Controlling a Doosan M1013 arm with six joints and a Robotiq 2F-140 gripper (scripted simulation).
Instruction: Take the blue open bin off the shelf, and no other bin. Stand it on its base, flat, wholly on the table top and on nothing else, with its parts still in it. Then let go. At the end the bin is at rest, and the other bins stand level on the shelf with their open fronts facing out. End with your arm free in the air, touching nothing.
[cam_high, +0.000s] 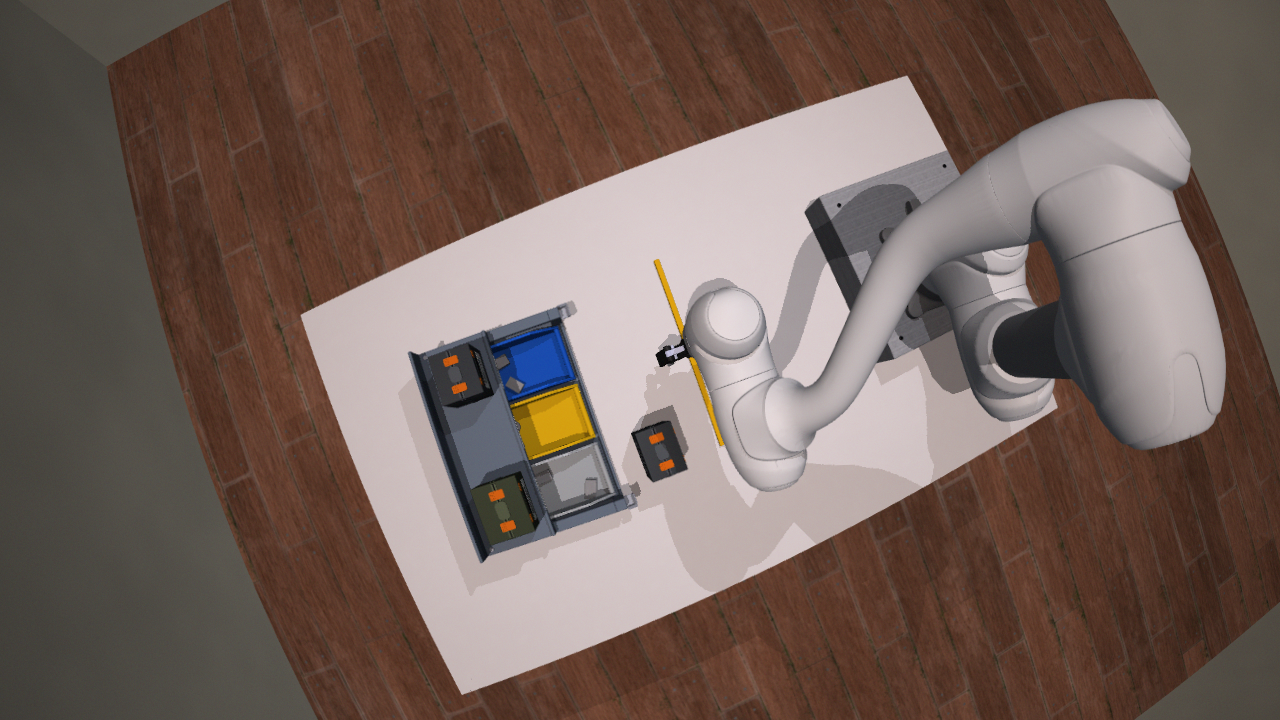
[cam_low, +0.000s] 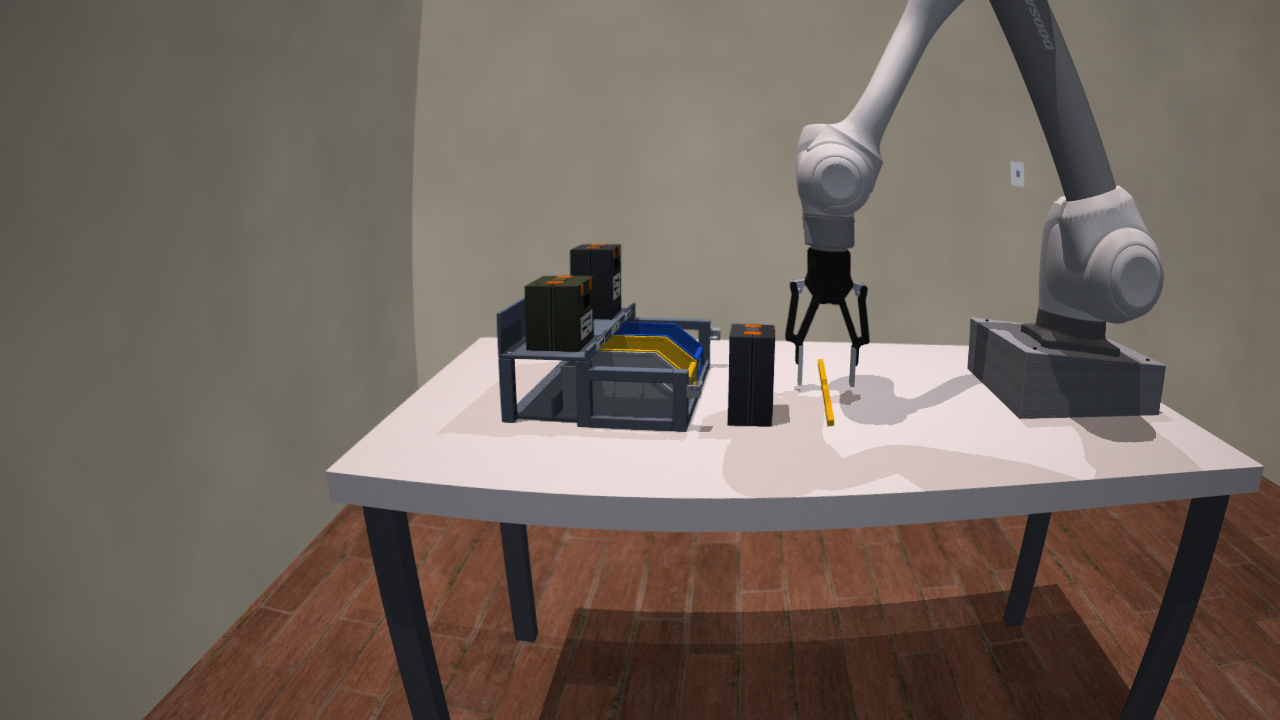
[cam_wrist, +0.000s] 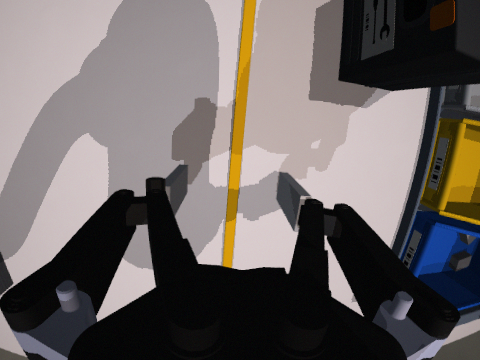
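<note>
The yellow bar is 3 cm below my hand. The rest, counted from my hand: blue open bin 31 cm ahead, 6 cm to the right; yellow bin 30 cm ahead, 5 cm to the left; black box 16 cm to the left, 12 cm ahead, 3 cm above.
</note>
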